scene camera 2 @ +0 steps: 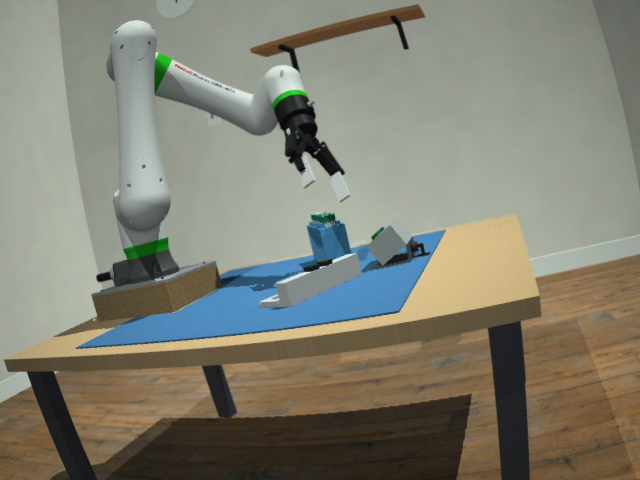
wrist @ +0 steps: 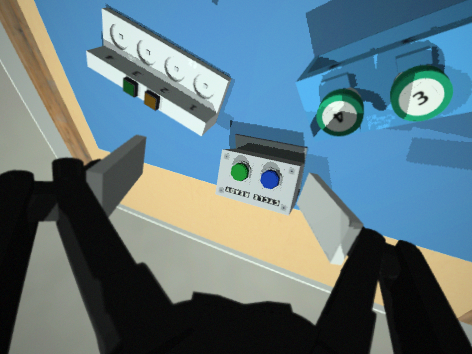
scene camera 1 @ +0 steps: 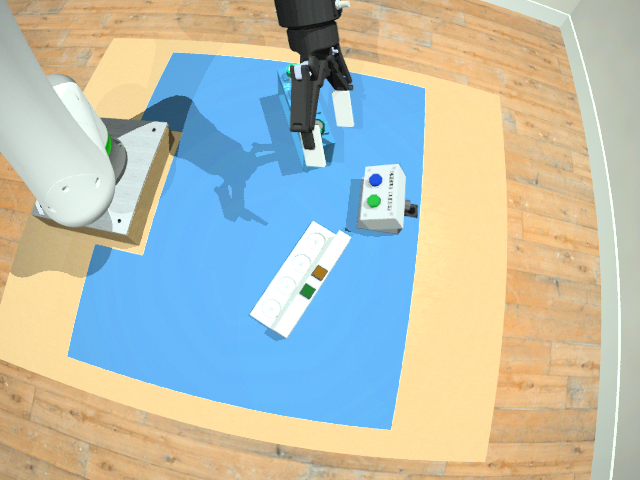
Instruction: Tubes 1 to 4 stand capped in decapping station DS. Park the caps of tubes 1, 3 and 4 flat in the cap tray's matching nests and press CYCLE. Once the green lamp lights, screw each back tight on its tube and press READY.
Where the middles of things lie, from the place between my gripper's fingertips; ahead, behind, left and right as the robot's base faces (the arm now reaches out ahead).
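Hand 6 cm above cap 3 (wrist: 422, 92), 5 cm past it, 12 cm to the right of it. Counted from my hand: cap 4 (wrist: 340, 113) 6 cm below, 3 cm behind, 7 cm to the left; grey button box (scene camera 1: 388, 217) 14 cm below, 14 cm ahead, 2 cm to the right.
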